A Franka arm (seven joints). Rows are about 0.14 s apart.
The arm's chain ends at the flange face. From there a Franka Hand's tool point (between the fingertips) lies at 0.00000 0.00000 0.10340 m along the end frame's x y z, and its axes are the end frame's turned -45 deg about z.
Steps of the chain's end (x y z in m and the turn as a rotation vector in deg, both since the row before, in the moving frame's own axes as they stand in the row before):
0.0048 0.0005 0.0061 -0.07 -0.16 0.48
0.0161 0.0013 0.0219 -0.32 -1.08 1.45
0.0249 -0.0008 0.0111 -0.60 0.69 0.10
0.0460 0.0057 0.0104 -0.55 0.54 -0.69
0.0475 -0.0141 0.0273 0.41 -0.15 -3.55
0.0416 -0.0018 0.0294 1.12 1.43 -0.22
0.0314 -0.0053 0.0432 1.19 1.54 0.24
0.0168 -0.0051 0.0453 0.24 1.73 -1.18
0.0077 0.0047 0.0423 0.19 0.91 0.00
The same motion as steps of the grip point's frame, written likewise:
0.0027 0.0036 0.0061 0.06 -0.16 0.48
0.0087 0.0113 0.0219 0.54 -0.99 1.45
0.0183 0.0187 0.0111 -0.91 0.06 0.10
0.0285 0.0379 0.0104 -0.77 -0.01 -0.69
0.0439 0.0229 0.0273 0.40 0.18 -3.55
0.0339 0.0285 0.0293 -0.22 1.80 -0.22
0.0294 0.0189 0.0431 -0.25 1.93 0.24
0.0180 0.0101 0.0453 -1.05 1.39 -1.18
0.0035 0.0097 0.0423 -0.51 0.78 0.00

